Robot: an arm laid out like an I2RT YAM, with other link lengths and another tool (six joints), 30 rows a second.
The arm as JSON. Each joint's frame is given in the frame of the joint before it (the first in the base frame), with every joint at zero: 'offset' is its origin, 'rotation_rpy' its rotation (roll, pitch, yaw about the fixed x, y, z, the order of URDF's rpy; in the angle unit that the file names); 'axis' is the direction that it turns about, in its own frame. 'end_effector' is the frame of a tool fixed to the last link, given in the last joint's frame.
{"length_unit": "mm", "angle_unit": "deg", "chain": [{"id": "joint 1", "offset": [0.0, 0.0, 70.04], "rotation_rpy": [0.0, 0.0, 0.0], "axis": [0.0, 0.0, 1.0]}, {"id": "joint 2", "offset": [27.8, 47.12, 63.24], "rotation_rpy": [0.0, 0.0, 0.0], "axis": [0.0, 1.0, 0.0]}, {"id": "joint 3", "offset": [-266.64, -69.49, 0.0], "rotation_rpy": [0.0, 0.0, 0.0], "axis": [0.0, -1.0, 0.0]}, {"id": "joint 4", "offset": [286.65, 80.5, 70.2], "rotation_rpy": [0.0, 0.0, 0.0], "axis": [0.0, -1.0, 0.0]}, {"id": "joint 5", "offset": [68.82, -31.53, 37.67], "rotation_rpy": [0.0, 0.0, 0.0], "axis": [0.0, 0.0, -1.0]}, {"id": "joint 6", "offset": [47.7, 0.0, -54.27], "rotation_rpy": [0.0, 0.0, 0.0], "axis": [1.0, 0.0, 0.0]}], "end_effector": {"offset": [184.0, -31.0, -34.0], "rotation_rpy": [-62.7, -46.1, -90.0]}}
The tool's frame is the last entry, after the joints.
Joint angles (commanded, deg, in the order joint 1, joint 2, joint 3, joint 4, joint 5, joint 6), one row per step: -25.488, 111.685, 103.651, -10.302, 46.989, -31.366; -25.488, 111.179, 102.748, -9.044, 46.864, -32.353; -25.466, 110.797, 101.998, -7.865, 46.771, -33.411; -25.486, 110.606, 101.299, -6.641, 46.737, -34.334; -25.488, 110.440, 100.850, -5.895, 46.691, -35.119; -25.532, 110.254, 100.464, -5.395, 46.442, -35.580; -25.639, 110.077, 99.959, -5.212, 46.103, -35.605; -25.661, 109.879, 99.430, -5.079, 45.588, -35.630; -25.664, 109.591, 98.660, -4.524, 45.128, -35.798; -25.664, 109.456, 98.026, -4.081, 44.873, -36.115; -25.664, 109.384, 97.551, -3.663, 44.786, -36.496; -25.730, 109.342, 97.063, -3.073, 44.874, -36.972; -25.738, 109.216, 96.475, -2.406, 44.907, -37.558; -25.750, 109.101, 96.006, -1.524, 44.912, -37.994; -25.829, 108.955, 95.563, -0.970, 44.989, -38.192
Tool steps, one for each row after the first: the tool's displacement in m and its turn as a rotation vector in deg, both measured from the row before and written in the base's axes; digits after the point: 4 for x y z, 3 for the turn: -0.0001, 0.0002, 0.0021, -0.605, 0.133, 0.326; 0.0003, 0.0002, 0.0020, -0.617, 0.250, 0.323; 0.0004, -0.0005, 0.0006, -0.558, 0.218, 0.190; 0.0002, -0.0001, 0.0009, -0.410, 0.315, 0.188; 0.0004, -0.0001, 0.0004, -0.201, 0.135, 0.280; -0.0002, -0.0003, -0.0022, 0.136, 0.116, 0.225; 0.0010, 0.0006, -0.0025, 0.202, 0.143, 0.479; 0.0009, 0.0007, -0.0021, 0.028, 0.038, 0.472; 0.0005, 0.0004, -0.0025, -0.012, 0.317, 0.306; 0.0002, 0.0001, -0.0017, -0.104, 0.331, 0.156; -0.0007, -0.0007, -0.0013, -0.231, 0.324, -0.061; -0.0004, -0.0001, -0.0010, -0.278, 0.366, 0.069; 0.0001, -0.0003, 0.0004, -0.366, -0.068, 0.062; -0.0011, -0.0006, -0.0002, -0.190, -0.038, -0.118
